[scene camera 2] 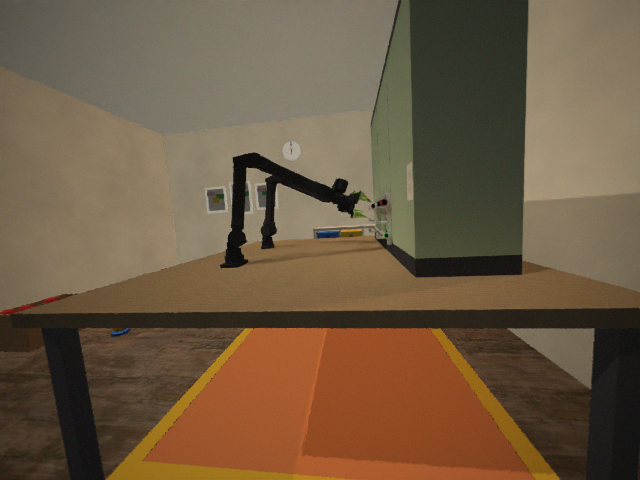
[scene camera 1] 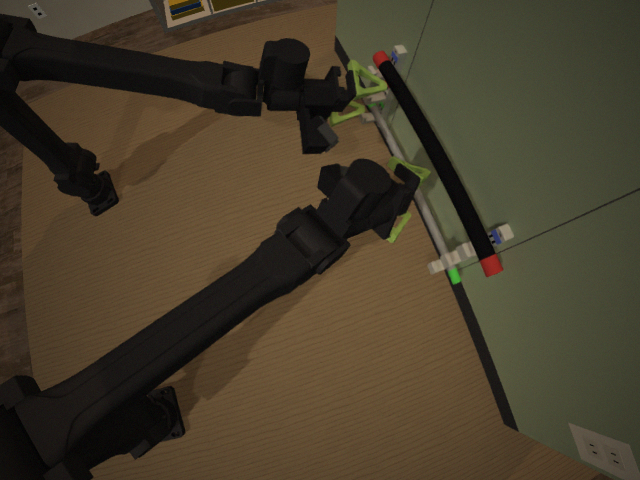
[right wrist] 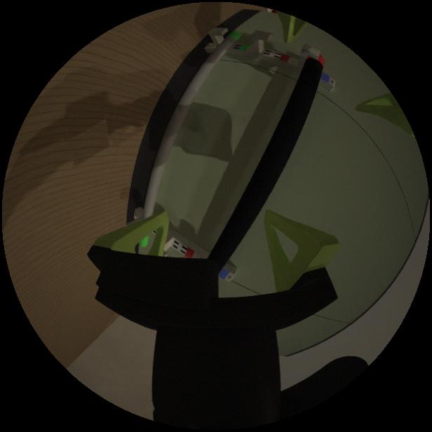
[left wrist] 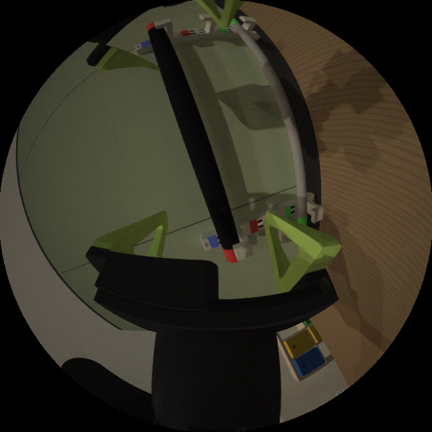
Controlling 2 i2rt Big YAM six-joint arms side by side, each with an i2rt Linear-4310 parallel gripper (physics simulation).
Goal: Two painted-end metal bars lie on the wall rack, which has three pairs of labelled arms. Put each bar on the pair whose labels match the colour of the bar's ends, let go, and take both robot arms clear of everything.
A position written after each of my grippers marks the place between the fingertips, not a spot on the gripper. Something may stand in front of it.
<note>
I see my left gripper (left wrist: 215, 215), my right gripper (scene camera 1: 418, 192), a black bar (left wrist: 188, 119) and a grey bar (scene camera 1: 434, 230).
The black bar also shows in the right wrist view (right wrist: 279, 148). The grey bar shows as well in the right wrist view (right wrist: 195, 84) and in the left wrist view (left wrist: 289, 122). My right gripper also shows in the right wrist view (right wrist: 215, 215) and in the left wrist view (left wrist: 190, 42).
</note>
